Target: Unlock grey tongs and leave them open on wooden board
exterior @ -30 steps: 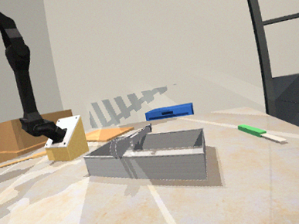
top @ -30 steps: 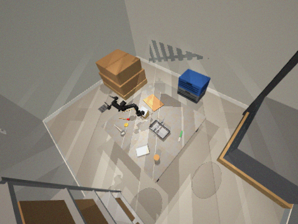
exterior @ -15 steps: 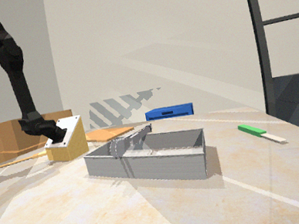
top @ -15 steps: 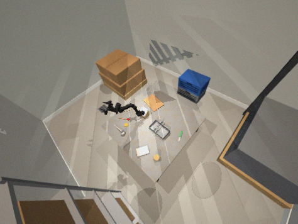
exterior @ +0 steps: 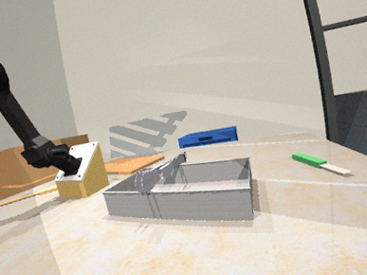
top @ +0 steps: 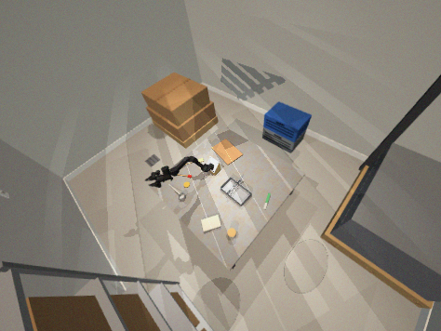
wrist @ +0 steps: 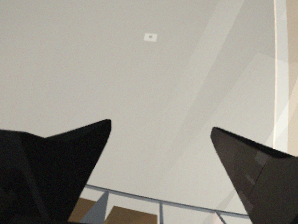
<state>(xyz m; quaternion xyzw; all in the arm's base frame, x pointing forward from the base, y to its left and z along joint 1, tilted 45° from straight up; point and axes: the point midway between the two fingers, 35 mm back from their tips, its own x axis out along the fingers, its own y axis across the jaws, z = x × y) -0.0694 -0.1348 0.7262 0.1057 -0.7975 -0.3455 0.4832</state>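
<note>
Now: the grey roasting tin 570 mm to the left of my gripper tip, 520 mm ahead of it and 490 mm below it. From my gripper tip the other things lie so: red brush (510 mm below, 390 mm to the left, 100 mm behind); then pale board (520 mm ahead, 500 mm below, 140 mm to the left); then wooden board (970 mm to the left, 510 mm below, 80 mm ahead).
</note>
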